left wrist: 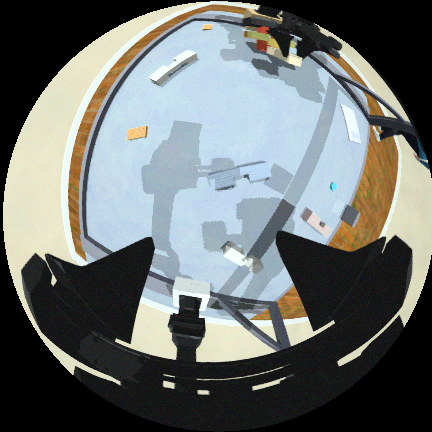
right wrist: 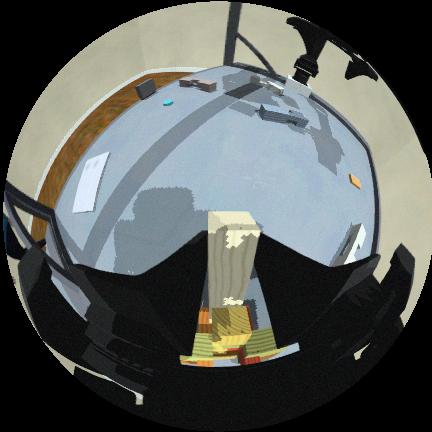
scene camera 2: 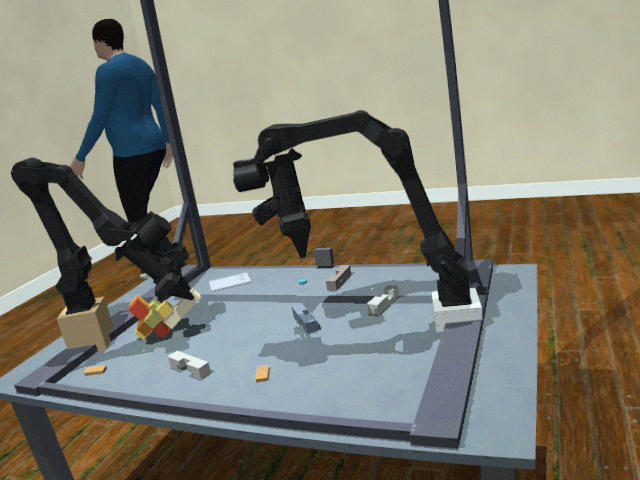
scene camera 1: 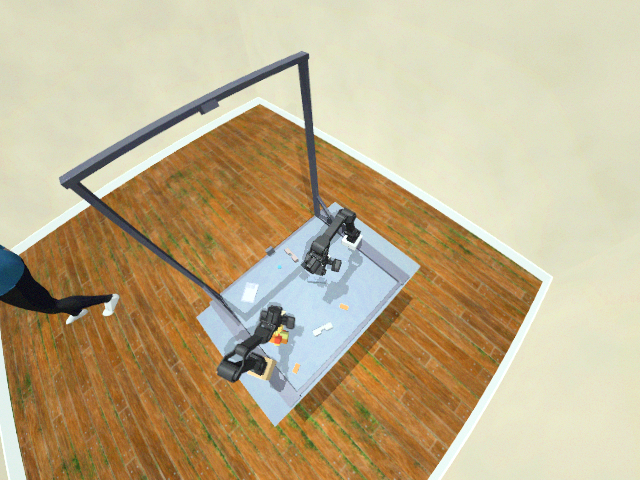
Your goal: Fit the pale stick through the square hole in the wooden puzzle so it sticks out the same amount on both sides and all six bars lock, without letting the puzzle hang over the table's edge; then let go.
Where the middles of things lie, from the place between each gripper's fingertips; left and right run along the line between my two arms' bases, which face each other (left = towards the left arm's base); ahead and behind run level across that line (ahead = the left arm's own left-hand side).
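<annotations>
Pale stick [right wrist: 232, 237]: my right hand is 2 cm above it, 3 cm to the left of it and 1 cm short of it. Going by its middle, the stick is nearer to my right hand than to my left hand.
Relative to the stick, my left hand is 60 mm past it, 350 mm to the left of it and 140 mm above it.
</annotations>
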